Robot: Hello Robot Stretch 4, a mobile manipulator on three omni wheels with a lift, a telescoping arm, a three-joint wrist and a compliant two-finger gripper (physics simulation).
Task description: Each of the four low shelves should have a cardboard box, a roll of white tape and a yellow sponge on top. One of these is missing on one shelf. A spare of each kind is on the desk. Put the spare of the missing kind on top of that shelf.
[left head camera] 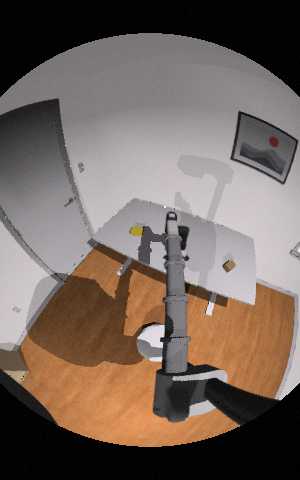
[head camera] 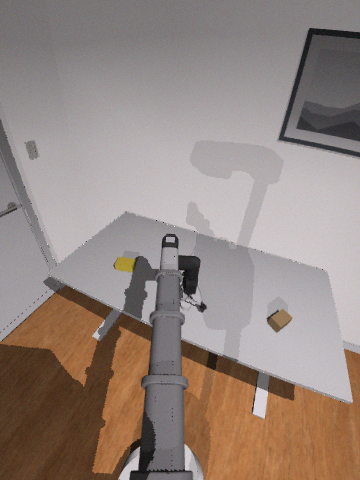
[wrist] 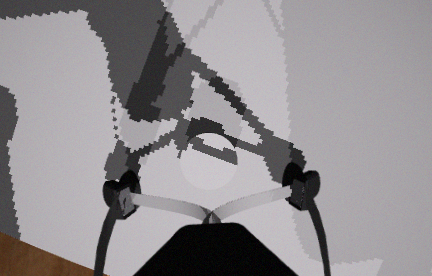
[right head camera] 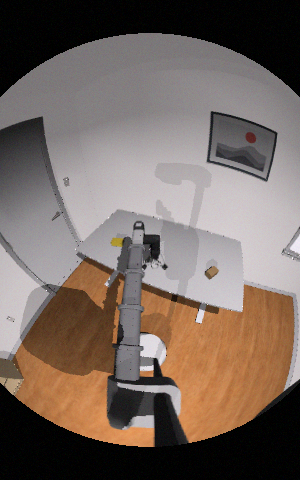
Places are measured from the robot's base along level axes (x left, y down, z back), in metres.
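Where they show: gripper, fingertip midpoint: (head camera: 186, 309) (wrist: 211, 182) (right head camera: 154, 268); robot's base, link origin: (left head camera: 156, 341) (right head camera: 145, 350).
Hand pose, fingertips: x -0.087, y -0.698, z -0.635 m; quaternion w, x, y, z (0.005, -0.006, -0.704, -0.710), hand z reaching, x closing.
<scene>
Things, the pixels of their top centre, and the offset from my fingertips. "pt": a spot on its surface instead. Level surfaces: height alone.
- white tape roll, top centre: (wrist: 208, 161) (head camera: 186, 303) dx +0.001, dy -0.019, dz -0.023 m
- desk, surface height: dy +0.005 m
- yellow sponge, top centre: (head camera: 125, 261) (left head camera: 136, 229) (right head camera: 116, 239) dx +0.335, dy -0.040, dz -0.268 m
- cardboard box, top centre: (head camera: 282, 317) (right head camera: 212, 270) (left head camera: 230, 264) dx -0.436, dy -0.045, dz +0.070 m
- door, surface spot: (left head camera: 35, 180) (right head camera: 23, 196) pt dx +1.276, dy -0.610, dz -0.311 m
The white tape roll (wrist: 209, 167) shows as a pale disc on the desk (head camera: 310, 350) (left head camera: 242, 285) (right head camera: 230, 295) (wrist: 360, 150), below and slightly beyond the fingertips in the wrist view. My gripper (head camera: 192, 303) (right head camera: 155, 266) (wrist: 211, 182) is open, its fingers wide apart on either side of the roll's near edge, holding nothing. The arm partly hides it in the head view. The yellow sponge (head camera: 124, 264) (left head camera: 136, 231) (right head camera: 117, 242) lies on the desk's left part. The cardboard box (head camera: 280, 320) (left head camera: 229, 266) (right head camera: 212, 272) stands on its right part. I cannot identify the low shelves.
The telescoping arm (head camera: 167, 350) (left head camera: 176, 310) (right head camera: 130, 320) reaches over the desk's front edge. A wall stands behind the desk, with a framed picture (left head camera: 265, 147) (right head camera: 242, 145). A door (left head camera: 35, 180) (right head camera: 25, 195) is at the left. A tan object (left head camera: 15, 367) (right head camera: 11, 377) shows partly at lower left.
</scene>
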